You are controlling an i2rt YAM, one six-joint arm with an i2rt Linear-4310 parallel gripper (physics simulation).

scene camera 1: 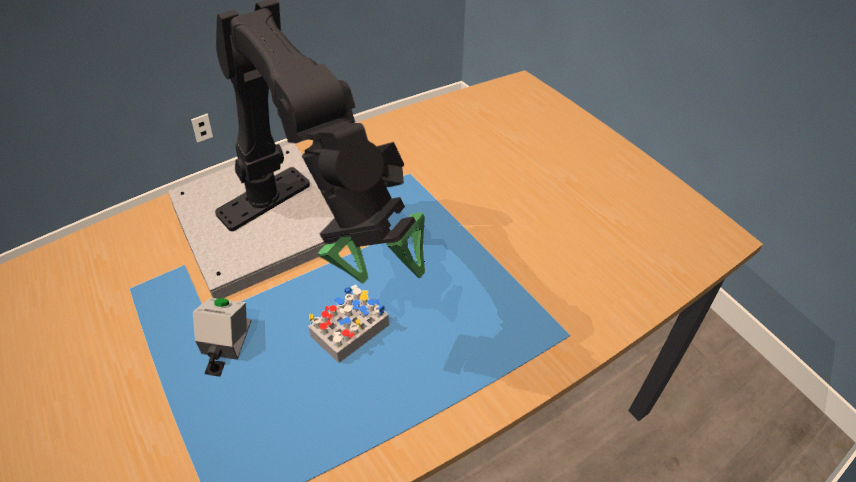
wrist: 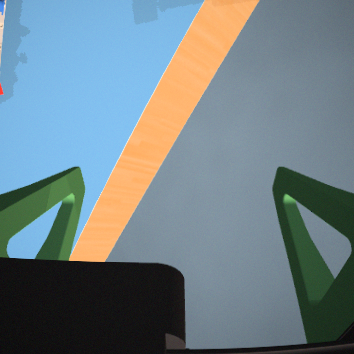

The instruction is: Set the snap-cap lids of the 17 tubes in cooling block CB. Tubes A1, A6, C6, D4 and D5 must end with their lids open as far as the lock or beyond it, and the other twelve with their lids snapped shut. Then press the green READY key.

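Places are measured from the arm's base along level axes (x ahead, y down, z left), in metres.
Pixels of known places: gripper, fingertip midpoint: (scene camera 1: pixel 392 278) (wrist: pixel 178 177); arm's base, origin of the base link: (scene camera 1: pixel 263 199).
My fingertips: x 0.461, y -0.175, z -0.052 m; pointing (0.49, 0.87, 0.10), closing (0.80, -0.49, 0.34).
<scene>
Ahead of a thing's pixels: the offset from my fingertips to its top centre. "pt": to the spot under its first point. Level surfaces: height alone.
The cooling block @(dx -0.111, dy +0.189, dz -0.007 m) (scene camera 1: pixel 364 343) stands on the blue mat, holding tubes with red, white, blue and yellow lids. A yellow lid @(dx -0.141, dy +0.161, dz -0.057 m) (scene camera 1: pixel 311 317) at its left corner and a dark blue lid @(dx -0.077, dy +0.159, dz +0.038 m) (scene camera 1: pixel 380 310) at its right look raised. Most lid states and the tube labels are too small to read. In the wrist view a sliver of the block shows at the upper left edge. The green READY key (scene camera 1: pixel 221 302) is on top of a grey box @(pt dx -0.219, dy +0.153, dz -0.192 m) (scene camera 1: pixel 219 327) left of the block. My gripper (scene camera 1: pixel 392 277) (wrist: pixel 178 177) is open and empty, above and behind the block, apart from it.
The blue mat @(dy +0.219 m) (scene camera 1: pixel 287 407) (wrist: pixel 100 100) lies on the wooden table @(dy +0.222 m) (scene camera 1: pixel 599 179) (wrist: pixel 150 130). A small black part @(pt dx -0.201, dy +0.212, dz -0.232 m) (scene camera 1: pixel 214 367) is at the front of the grey box. The arm stands on a pale base plate (scene camera 1: pixel 239 257) behind the mat. Walls are beyond the table.
</scene>
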